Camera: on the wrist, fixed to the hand. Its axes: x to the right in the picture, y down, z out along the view.
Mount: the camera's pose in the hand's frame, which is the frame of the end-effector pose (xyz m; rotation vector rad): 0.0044 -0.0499 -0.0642 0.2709 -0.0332 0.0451
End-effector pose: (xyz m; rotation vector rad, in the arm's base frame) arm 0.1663 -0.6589 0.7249 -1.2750 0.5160 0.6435
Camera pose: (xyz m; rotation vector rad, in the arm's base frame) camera 0.2039 -0.7289 0.7427 -0.9985 0.5849 0.6089
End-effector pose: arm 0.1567 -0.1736 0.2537 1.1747 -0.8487 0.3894
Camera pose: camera 0.2171 -0.1337 0.2163 1.4169 -0.8710 0.5354
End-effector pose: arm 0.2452 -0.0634 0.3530 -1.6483 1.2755 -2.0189
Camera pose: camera 0.2033 -0.0068 0.3939 -1.5067 0.9684 -2.0247
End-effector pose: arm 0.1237 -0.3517 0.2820 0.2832 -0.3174 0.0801
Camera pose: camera 0.1530 -0.3809 0.2119 0.5464 -0.3462 0.1635
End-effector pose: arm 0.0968 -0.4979 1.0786 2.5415 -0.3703 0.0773
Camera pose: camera 0.1164 -0.4240 1.1067 2.8045 -0.4573 0.1090
